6 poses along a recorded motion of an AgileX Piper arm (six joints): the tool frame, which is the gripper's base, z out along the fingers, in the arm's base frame.
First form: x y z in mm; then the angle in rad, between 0 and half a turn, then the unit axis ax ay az.
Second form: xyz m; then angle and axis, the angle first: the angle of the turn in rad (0 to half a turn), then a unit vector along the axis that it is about. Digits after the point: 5 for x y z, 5 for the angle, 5 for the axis.
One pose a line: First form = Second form
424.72, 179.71, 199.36, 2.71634, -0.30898, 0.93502, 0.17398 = 0.42472, 0.17971, 0.19936, 2.71634, -0.30898, 0.93502, 0.17398
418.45, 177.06, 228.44, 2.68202, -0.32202, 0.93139, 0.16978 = 0.41845, 0.17706, 0.22844, 2.68202, -0.32202, 0.93139, 0.16978
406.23, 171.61, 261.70, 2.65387, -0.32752, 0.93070, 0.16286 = 0.40623, 0.17161, 0.26170, 2.65387, -0.32752, 0.93070, 0.16286
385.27, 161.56, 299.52, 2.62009, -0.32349, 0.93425, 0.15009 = 0.38527, 0.16156, 0.29952, 2.62009, -0.32349, 0.93425, 0.15009
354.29, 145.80, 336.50, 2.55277, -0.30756, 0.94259, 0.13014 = 0.35429, 0.14580, 0.33650, 2.55277, -0.30756, 0.94259, 0.13014
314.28, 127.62, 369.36, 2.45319, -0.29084, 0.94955, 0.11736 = 0.31428, 0.12762, 0.36936, 2.45319, -0.29084, 0.94955, 0.11736
